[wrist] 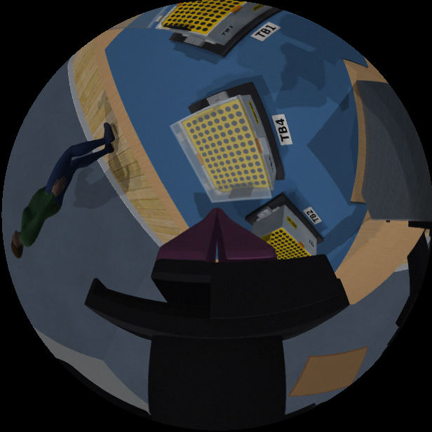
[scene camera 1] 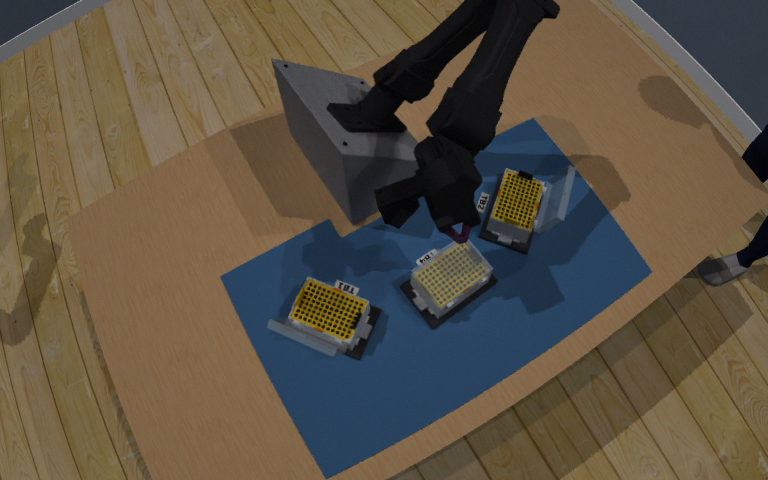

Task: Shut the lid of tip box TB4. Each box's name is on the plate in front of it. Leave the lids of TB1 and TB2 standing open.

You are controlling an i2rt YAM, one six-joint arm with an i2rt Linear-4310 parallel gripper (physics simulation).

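Places are measured from the arm's base along level axes (x ahead, y left, z up), in millimetres.
Where they show: gripper, fingertip midpoint: [scene camera 1: 462,242]; arm's base, origin of the base link: [scene camera 1: 367,120].
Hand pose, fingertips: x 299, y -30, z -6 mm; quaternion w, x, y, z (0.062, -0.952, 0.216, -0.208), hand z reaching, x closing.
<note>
Things, the pixels of their top centre, and the offset from my fingertips. "*": a spot on its surface instead. Level surfaces: height alone.
- Tip box TB4, middle of its top: [scene camera 1: 448,264] dy -23, dx -2, dz -63 mm
- TB1, middle of its top: [scene camera 1: 327,307] dy -237, dx -73, dz -66 mm
- TB2, middle of its top: [scene camera 1: 519,195] dy +180, dx -21, dz -66 mm
- blue mat, its level: dz -141 mm
- wooden table, its level: dz -144 mm
- TB2's open lid, surface spot: [scene camera 1: 557,198] * dy +223, dx +38, dz -42 mm
Tip box TB4 [scene camera 1: 450,280] [wrist: 227,145] stands between the other two, with its name plate [scene camera 1: 426,257] [wrist: 282,129] in front. Its clear lid [scene camera 1: 481,259] [wrist: 192,155] lies over the yellow tip rack; whether it is latched or sits fully flush is too fine to tell. My gripper [scene camera 1: 462,240] [wrist: 216,214] is shut and empty, its maroon fingertips near the TB4 lid's edge on the TB2 side; contact cannot be told. TB1 [scene camera 1: 328,309] [wrist: 202,17] and TB2 [scene camera 1: 517,200] [wrist: 287,243] have their lids standing open. TB2's lid is hidden in the wrist view.
The boxes stand on a blue mat [scene camera 1: 396,396] [wrist: 145,75] on a wooden table [scene camera 1: 169,367]. A grey base block [scene camera 1: 317,130] [wrist: 395,150] carries the arm behind the mat. TB2's open lid [scene camera 1: 557,198] leans outward at the right. A person [wrist: 37,210] is beyond the table.
</note>
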